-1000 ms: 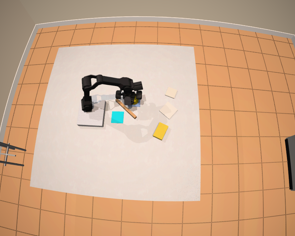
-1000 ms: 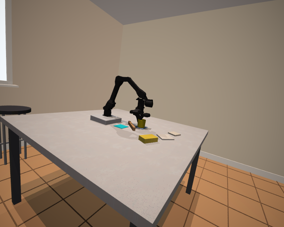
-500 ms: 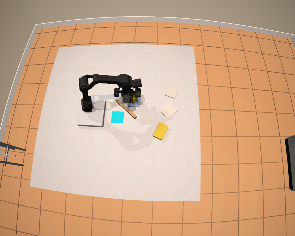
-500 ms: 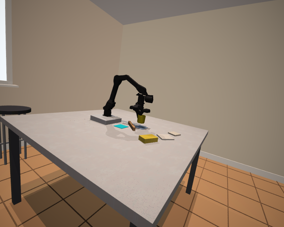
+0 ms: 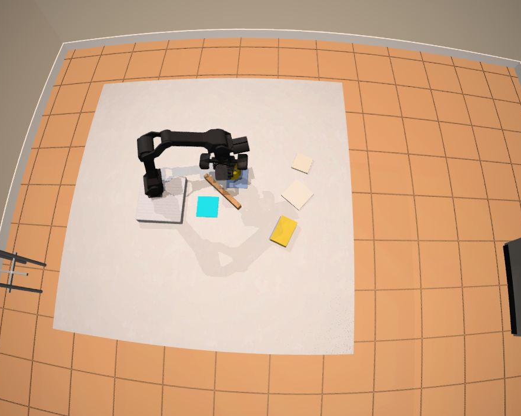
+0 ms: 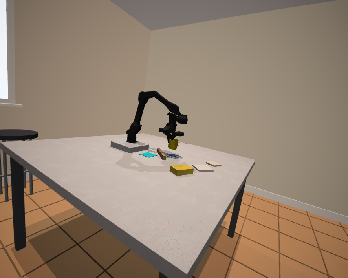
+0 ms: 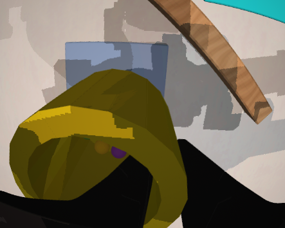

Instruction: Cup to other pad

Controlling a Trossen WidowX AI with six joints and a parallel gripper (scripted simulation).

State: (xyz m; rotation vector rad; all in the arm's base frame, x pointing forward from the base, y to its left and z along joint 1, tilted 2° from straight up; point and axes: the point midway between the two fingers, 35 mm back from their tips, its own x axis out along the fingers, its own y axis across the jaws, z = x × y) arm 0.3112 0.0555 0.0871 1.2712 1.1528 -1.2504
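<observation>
Right now my gripper tip is 130 mm to the left of the cyan pad, 100 mm above it and 90 mm past it. From my gripper tip the other things lie so: yellow cup: 20 mm ahead; blue pad: 100 mm below, 40 mm ahead; wooden stick: 80 mm below, 60 mm to the right, 20 mm behind.
</observation>
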